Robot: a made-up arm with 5 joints.
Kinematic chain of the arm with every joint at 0, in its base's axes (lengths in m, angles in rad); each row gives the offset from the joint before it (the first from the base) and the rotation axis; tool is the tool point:
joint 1: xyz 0 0 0.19 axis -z
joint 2: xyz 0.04 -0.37 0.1 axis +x
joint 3: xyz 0 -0.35 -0.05 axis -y
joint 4: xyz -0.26 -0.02 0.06 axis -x
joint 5: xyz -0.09 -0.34 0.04 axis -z
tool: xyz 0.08 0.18 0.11
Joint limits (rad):
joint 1: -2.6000..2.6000
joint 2: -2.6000..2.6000
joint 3: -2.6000..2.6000
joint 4: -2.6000..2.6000
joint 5: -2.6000..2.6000
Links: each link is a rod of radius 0.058 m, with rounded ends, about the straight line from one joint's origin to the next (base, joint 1, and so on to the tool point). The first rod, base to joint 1, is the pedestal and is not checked.
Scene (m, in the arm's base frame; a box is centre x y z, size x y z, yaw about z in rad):
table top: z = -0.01
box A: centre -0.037 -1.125 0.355 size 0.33 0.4 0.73 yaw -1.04
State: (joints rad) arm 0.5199 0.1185 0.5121 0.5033 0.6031
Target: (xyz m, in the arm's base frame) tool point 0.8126 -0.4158 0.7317
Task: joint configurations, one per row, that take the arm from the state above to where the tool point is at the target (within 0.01 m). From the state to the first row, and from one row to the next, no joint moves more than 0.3 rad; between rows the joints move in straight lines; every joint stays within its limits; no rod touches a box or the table.
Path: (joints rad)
1: 0.2398 -0.0675 0.3395 0.6190 0.6514
2: -0.0402 -0.2535 0.1669 0.7347 0.6997
3: -0.3203 -0.4394 -0.0058 0.8504 0.7480
4: -0.6003 -0.6254 -0.1784 0.9661 0.7963
5: -0.8662 -0.4255 -0.2068 0.6845 0.9837
6: -1.1322 -0.2255 -0.2352 0.4030 1.1711

